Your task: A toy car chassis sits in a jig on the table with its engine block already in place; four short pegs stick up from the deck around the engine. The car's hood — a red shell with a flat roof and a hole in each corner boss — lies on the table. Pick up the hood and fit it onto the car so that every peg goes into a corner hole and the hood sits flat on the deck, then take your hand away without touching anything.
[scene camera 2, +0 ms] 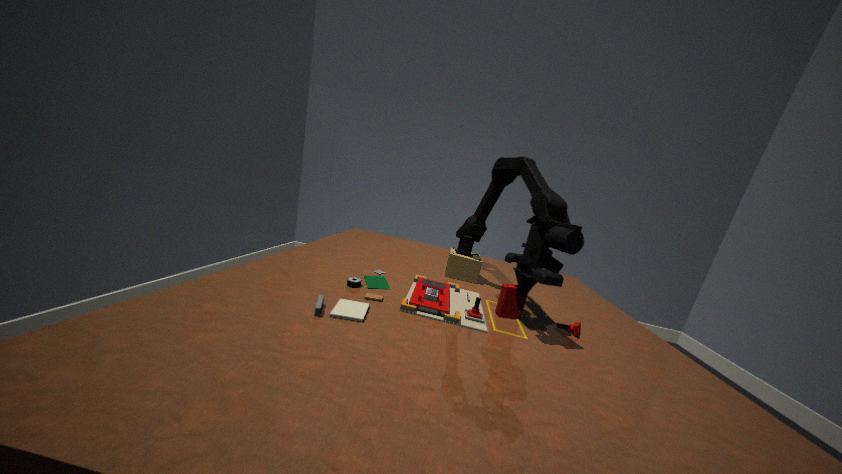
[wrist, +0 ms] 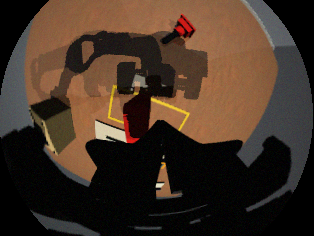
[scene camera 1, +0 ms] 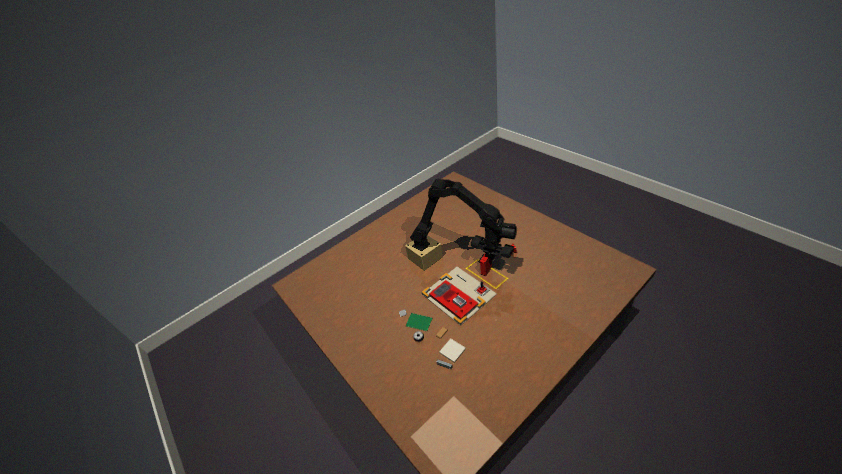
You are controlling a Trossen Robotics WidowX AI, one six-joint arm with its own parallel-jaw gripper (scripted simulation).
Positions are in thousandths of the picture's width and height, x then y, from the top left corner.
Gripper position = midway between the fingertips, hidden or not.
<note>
My gripper (scene camera 2: 621, 626) is shut and holds nothing. Further things: a red hood (scene camera 2: 606, 642).
My gripper is seen too in the wrist view (wrist: 511, 523).
</note>
